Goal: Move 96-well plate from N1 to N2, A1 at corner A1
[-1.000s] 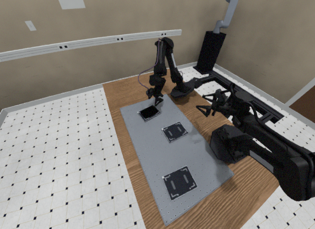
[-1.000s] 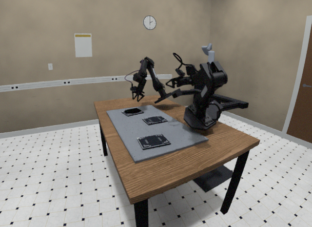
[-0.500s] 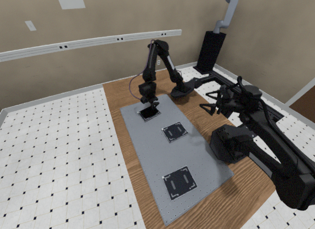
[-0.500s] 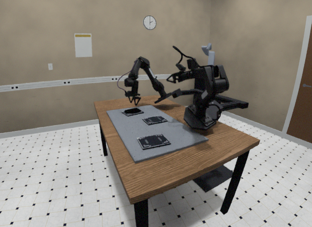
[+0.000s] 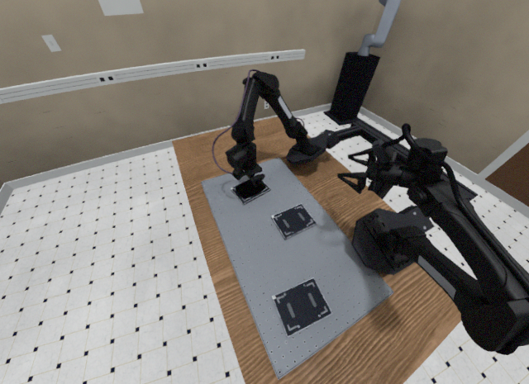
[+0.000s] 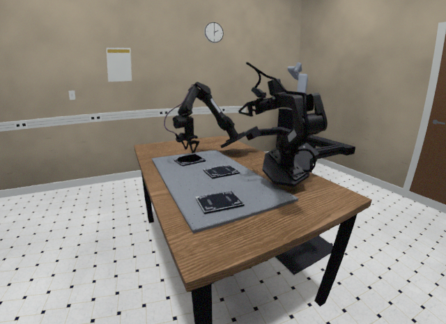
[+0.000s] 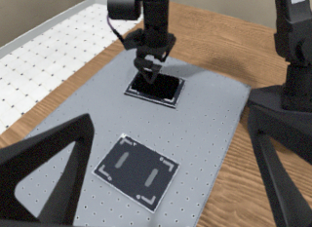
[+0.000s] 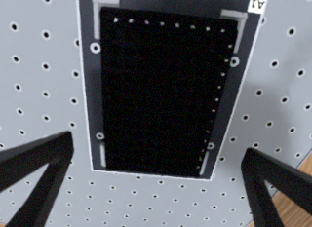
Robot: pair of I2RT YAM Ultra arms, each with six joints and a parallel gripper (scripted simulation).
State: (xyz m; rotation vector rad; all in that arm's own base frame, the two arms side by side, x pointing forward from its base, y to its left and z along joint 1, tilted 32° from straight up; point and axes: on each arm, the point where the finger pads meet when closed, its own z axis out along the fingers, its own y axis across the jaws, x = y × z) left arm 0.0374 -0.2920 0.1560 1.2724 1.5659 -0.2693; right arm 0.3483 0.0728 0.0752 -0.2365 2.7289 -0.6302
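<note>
My right hand is 50 mm above the black 96-well plate.
</note>
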